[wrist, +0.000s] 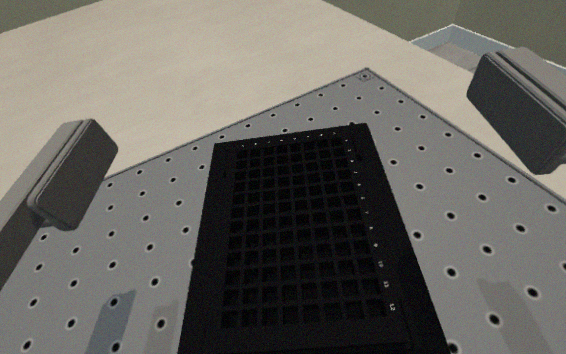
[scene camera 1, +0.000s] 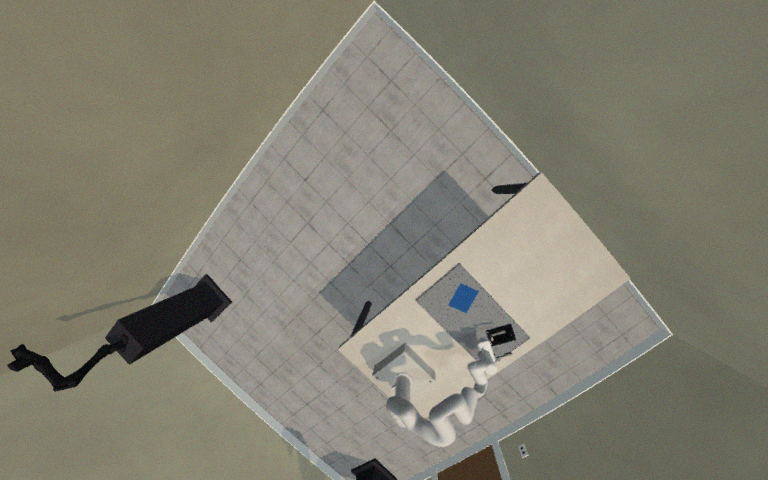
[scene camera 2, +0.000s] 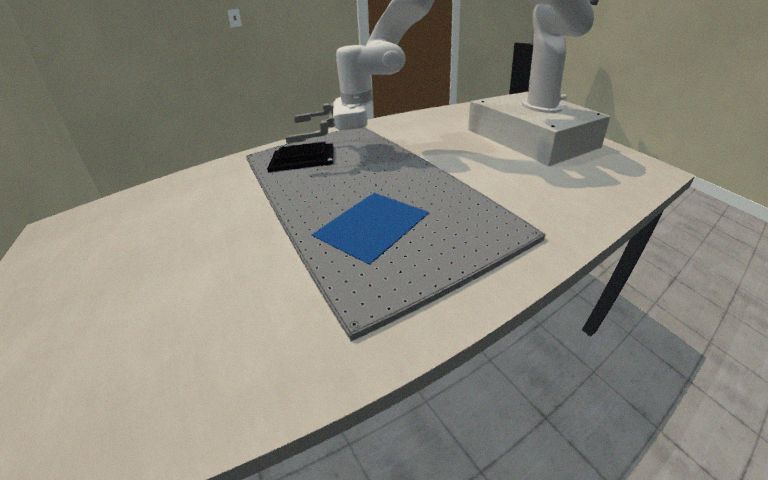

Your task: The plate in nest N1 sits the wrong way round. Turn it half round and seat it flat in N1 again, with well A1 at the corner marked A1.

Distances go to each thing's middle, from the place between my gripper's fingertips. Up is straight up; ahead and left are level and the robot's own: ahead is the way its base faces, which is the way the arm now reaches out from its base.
My gripper is now 7 cm above the black well plate (scene camera 2: 311, 151), 1 cm to the right of it and 1 cm past it. Also, from my hand: black nest (wrist: 409, 283) (8 cm below, 1 cm to the left, 1 cm behind); blue sheet (scene camera 2: 365, 231) (37 cm to the left, 8 cm below, 5 cm behind).
